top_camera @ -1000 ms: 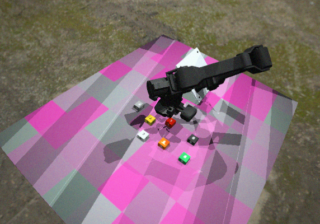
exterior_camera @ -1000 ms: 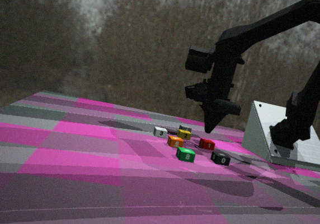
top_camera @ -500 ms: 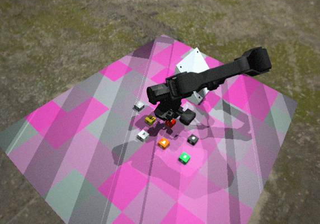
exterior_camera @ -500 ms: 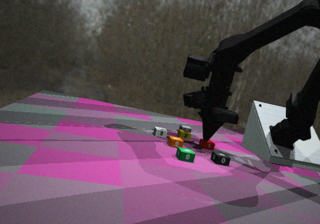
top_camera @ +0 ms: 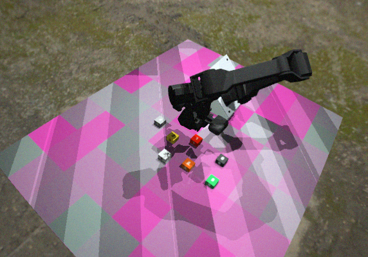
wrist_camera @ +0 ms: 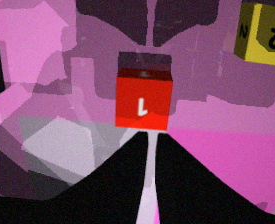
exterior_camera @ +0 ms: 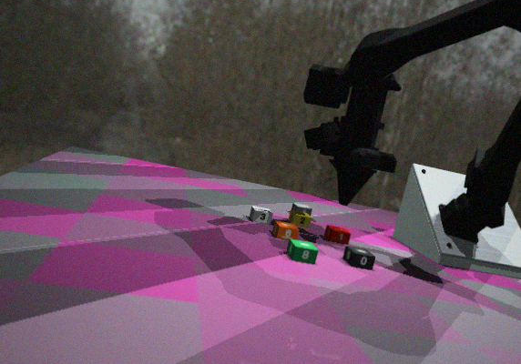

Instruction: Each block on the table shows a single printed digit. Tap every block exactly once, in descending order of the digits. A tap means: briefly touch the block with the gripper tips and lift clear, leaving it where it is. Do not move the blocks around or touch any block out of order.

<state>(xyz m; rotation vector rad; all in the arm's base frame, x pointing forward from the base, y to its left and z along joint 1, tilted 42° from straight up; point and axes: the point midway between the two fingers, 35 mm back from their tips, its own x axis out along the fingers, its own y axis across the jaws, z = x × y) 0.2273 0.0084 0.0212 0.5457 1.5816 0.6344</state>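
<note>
The red block lies 1 cm to the left of my gripper tip and 5 cm below it. Round my gripper tip: black block (1 cm ahead, 12 cm to the left, 5 cm below); then orange block (10 cm ahead, 5 cm to the left, 5 cm below); then yellow block (5 cm ahead, 6 cm to the right, 5 cm below).
</note>
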